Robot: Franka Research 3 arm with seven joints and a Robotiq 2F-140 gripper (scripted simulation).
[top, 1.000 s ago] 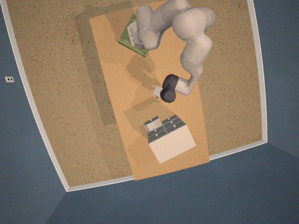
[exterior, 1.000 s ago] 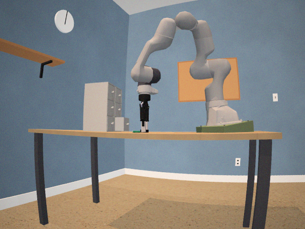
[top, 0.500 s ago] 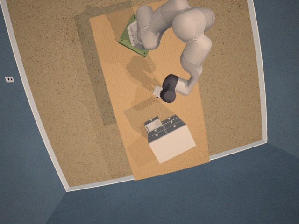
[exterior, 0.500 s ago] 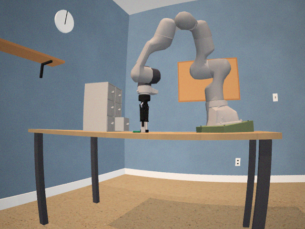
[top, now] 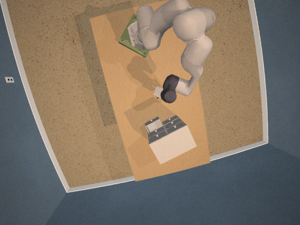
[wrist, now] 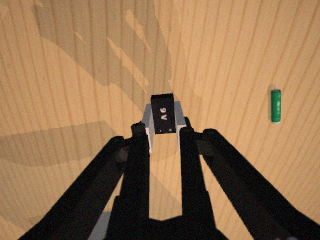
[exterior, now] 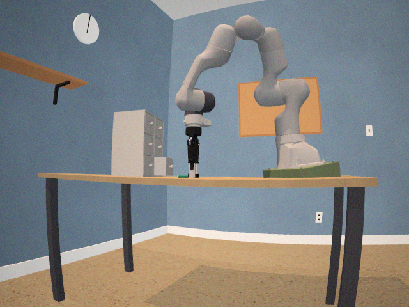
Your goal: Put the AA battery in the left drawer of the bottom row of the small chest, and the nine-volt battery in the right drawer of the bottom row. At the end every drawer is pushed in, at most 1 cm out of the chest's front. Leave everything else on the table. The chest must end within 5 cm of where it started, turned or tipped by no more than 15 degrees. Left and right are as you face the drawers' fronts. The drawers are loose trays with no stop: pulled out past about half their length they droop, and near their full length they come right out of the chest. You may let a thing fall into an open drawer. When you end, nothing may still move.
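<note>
Right now my hand is 1 cm short of the green AA battery, 14 cm to the right of it and 3 cm above it. Round my hand: red AA battery 34 cm ahead, 7 cm to the right, 2 cm below; black nine-volt battery 1 cm ahead, 2 cm below.
</note>
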